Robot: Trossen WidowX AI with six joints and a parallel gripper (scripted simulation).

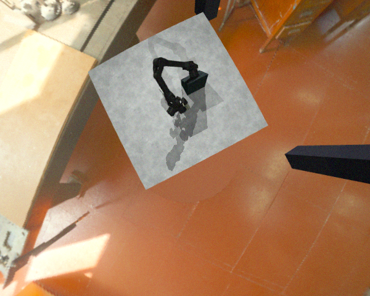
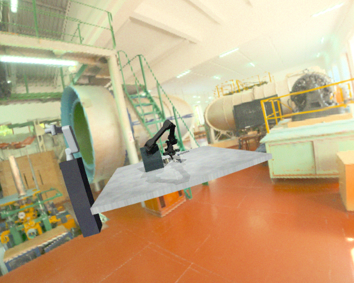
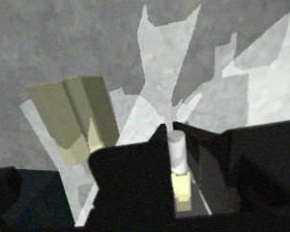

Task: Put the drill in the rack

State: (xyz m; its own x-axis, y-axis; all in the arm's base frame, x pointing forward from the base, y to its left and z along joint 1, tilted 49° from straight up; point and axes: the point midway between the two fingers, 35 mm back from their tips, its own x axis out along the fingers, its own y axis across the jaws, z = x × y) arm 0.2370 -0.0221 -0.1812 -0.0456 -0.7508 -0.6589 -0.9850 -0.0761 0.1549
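My gripper tip is 10 mm short of the drill, 50 mm to the left of it and 40 mm below it. Round my gripper tip: small fixture: 20 mm ahead, 140 mm to the right, 30 mm above.
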